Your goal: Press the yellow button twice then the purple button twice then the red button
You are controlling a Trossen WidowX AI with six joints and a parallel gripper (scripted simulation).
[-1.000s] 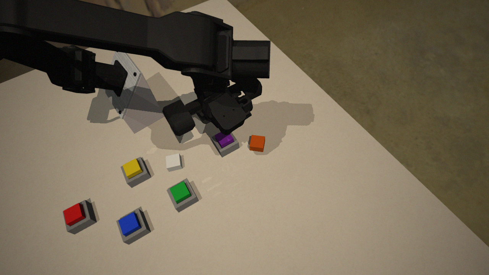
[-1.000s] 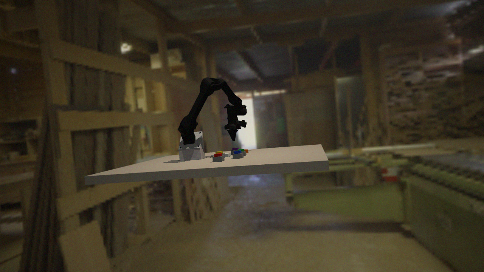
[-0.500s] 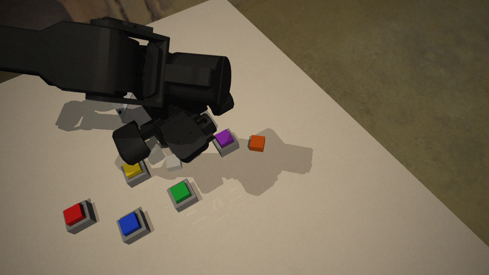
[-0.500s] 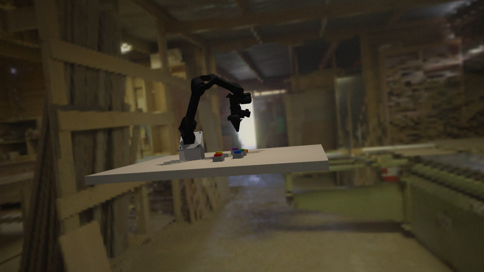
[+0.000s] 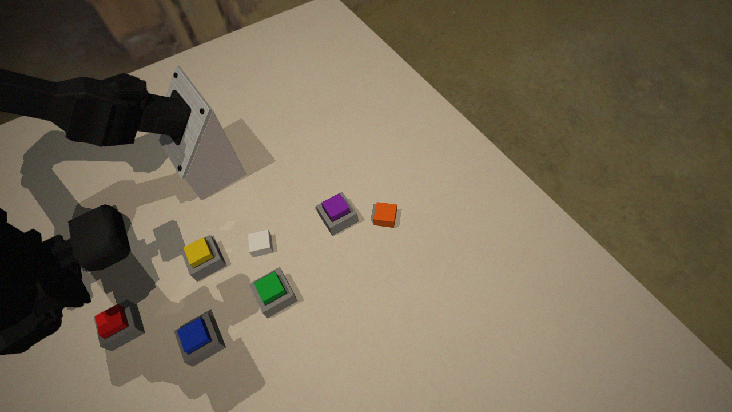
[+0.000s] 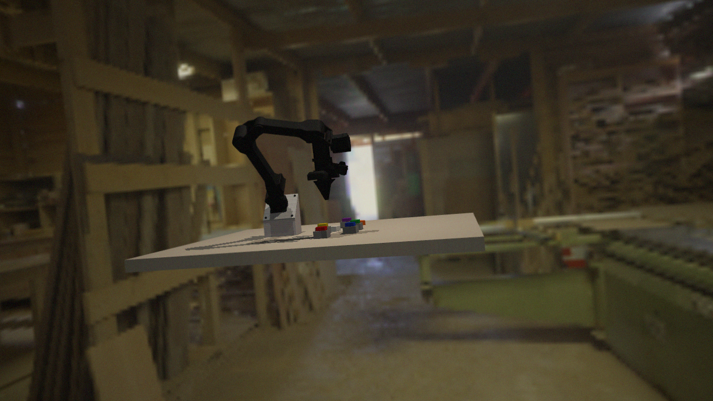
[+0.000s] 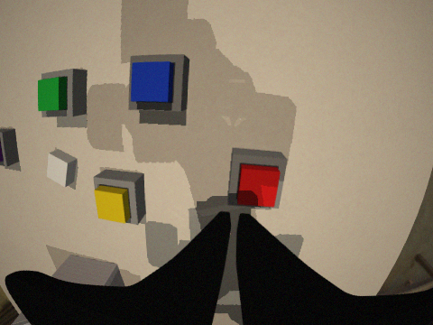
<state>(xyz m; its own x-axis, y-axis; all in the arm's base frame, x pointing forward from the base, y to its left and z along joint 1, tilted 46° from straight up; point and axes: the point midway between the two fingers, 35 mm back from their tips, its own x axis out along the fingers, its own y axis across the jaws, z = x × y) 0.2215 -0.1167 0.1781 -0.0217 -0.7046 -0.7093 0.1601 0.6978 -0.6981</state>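
Right now the red button is 100 mm below my gripper tip, 20 mm to the right of it and 20 mm behind it. Round my gripper tip: green button 170 mm to the left, 100 mm below, 80 mm ahead; then yellow button 120 mm to the left, 100 mm below, 40 mm behind; then blue button 100 mm below, 70 mm ahead, 60 mm to the left.
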